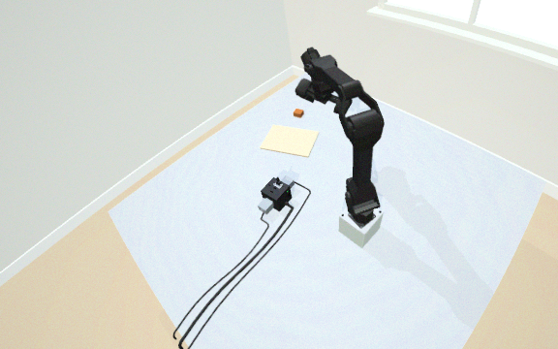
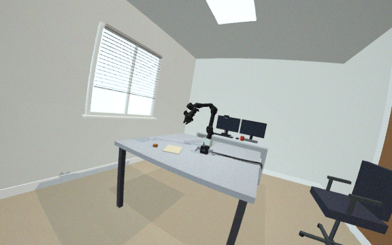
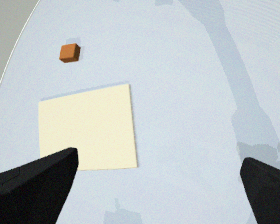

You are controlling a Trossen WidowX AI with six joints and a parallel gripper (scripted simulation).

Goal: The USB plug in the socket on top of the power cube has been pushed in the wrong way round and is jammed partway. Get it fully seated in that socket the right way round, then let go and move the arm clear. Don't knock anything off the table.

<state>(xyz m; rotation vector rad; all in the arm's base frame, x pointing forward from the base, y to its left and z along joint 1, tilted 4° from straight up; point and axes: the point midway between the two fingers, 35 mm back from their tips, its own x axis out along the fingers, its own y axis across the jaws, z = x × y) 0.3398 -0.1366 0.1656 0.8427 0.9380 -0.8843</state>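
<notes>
The USB plug lies 26 cm to the left of my gripper tip, 17 cm below it and 5 cm behind it. The rest, counted from my gripper tip: orange object (31 cm ahead, 25 cm below, 7 cm to the right); then yellow notepad (25 cm below, 19 cm ahead, 6 cm to the left).
</notes>
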